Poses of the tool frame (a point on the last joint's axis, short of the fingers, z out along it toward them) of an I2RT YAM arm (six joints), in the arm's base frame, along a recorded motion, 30 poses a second.
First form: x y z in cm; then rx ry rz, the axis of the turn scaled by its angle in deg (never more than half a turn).
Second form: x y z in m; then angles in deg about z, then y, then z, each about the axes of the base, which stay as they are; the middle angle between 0 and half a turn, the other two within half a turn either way. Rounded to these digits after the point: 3 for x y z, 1 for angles.
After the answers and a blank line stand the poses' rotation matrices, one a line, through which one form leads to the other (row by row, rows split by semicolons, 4 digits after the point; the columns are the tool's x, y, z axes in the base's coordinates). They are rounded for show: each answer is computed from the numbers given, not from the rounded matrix.
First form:
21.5 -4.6 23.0 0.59 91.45 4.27
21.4 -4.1 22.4 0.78 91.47 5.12
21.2 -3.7 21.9 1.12 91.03 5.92
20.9 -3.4 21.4 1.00 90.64 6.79
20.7 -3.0 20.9 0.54 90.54 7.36
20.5 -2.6 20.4 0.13 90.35 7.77
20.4 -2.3 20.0 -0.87 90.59 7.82
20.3 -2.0 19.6 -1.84 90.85 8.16
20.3 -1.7 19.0 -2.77 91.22 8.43
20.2 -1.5 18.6 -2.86 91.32 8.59
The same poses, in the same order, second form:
0.215 -0.046 0.230 3.1 91.4 2.4
0.214 -0.041 0.224 3.8 91.4 2.8
0.212 -0.037 0.219 4.5 91.0 3.1
0.209 -0.034 0.214 5.0 90.6 3.7
0.207 -0.030 0.209 5.0 90.5 4.4
0.205 -0.026 0.204 5.0 90.3 4.9
0.204 -0.023 0.200 4.4 90.5 5.5
0.203 -0.020 0.196 4.1 90.8 6.4
0.203 -0.017 0.190 3.7 91.2 7.1
0.202 -0.015 0.186 3.7 91.2 7.3

-0.0270 -0.0400 0.9988; 0.0532 0.9977 0.0414; -0.9982 0.0543 -0.0248
-0.0281 -0.0471 0.9985; 0.0646 0.9967 0.0489; -0.9975 0.0659 -0.0250
-0.0213 -0.0524 0.9984; 0.0774 0.9955 0.0539; -0.9968 0.0784 -0.0172
-0.0156 -0.0635 0.9979; 0.0858 0.9942 0.0647; -0.9962 0.0867 -0.0100
-0.0146 -0.0750 0.9971; 0.0870 0.9933 0.0760; -0.9961 0.0879 -0.0080
-0.0119 -0.0842 0.9964; 0.0871 0.9926 0.0850; -0.9961 0.0878 -0.0045
-0.0162 -0.0957 0.9953; 0.0763 0.9924 0.0966; -0.9970 0.0775 -0.0087
-0.0211 -0.1099 0.9937; 0.0689 0.9914 0.1111; -0.9974 0.0708 -0.0134
-0.0279 -0.1229 0.9920; 0.0610 0.9904 0.1244; -0.9977 0.0640 -0.0201
-0.0298 -0.1255 0.9916; 0.0616 0.9900 0.1272; -0.9977 0.0649 -0.0218

